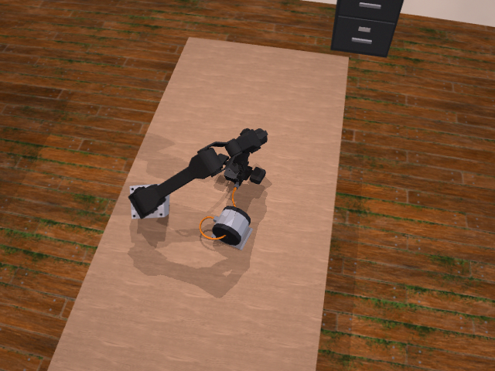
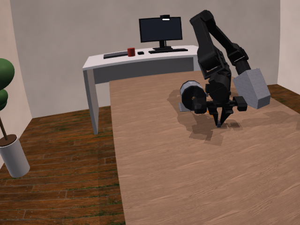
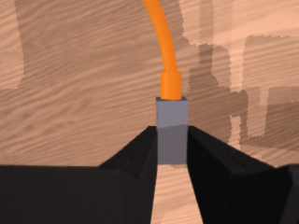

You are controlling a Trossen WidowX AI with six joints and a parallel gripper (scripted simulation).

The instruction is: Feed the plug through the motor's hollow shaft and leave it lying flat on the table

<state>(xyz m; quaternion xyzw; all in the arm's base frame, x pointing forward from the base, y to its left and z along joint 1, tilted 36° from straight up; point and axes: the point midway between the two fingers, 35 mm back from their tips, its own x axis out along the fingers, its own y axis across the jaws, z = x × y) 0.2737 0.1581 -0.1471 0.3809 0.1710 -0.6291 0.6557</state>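
Right now the grey plug is 3 cm below my hand and 1 cm to the right of it.
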